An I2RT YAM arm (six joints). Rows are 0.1 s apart.
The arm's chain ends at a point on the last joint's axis. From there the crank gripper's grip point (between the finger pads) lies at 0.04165 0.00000 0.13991 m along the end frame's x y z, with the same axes.
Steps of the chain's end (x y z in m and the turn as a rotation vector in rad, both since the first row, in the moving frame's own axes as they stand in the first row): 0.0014 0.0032 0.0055 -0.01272 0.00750 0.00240; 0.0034 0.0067 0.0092 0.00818 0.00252 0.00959; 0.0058 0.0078 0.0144 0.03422 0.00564 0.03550; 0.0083 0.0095 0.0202 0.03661 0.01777 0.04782; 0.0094 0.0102 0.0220 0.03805 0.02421 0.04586
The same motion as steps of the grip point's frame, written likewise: 0.0024 0.0051 0.0052 -0.01272 0.00750 0.00240; 0.0038 0.0060 0.0091 0.00818 0.00252 0.00959; 0.0066 0.0045 0.0141 0.03422 0.00564 0.03550; 0.0109 0.0064 0.0194 0.03661 0.01777 0.04782; 0.0129 0.0069 0.0209 0.03805 0.02421 0.04586
